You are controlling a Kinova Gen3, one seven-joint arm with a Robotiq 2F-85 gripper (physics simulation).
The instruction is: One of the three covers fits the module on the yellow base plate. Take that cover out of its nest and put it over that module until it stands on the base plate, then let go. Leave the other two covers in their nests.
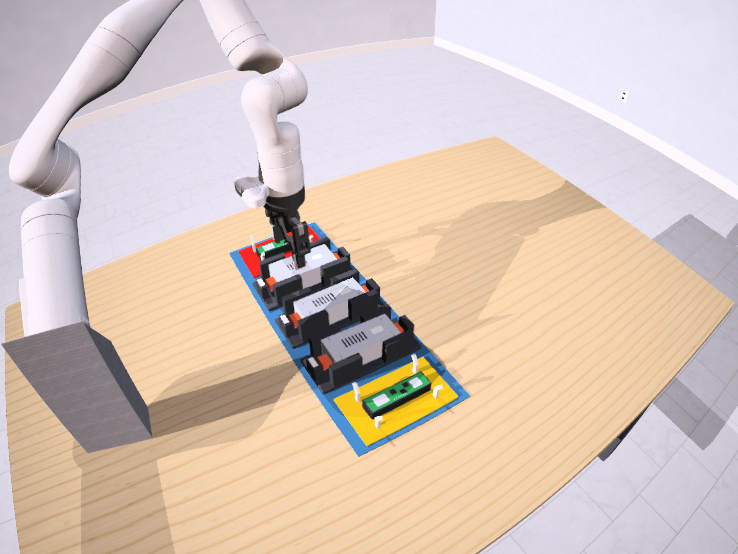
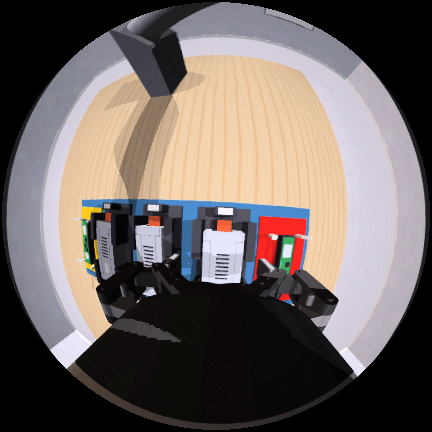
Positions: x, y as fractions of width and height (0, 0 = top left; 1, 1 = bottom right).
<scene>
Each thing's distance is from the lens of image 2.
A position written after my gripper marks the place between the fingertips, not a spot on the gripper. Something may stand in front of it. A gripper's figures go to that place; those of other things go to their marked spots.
my gripper (image 2: 0.51, 0.61): 16 cm
red plate (image 2: 0.62, 0.57): 25 cm
blue board (image 2: 0.43, 0.51): 24 cm
</scene>
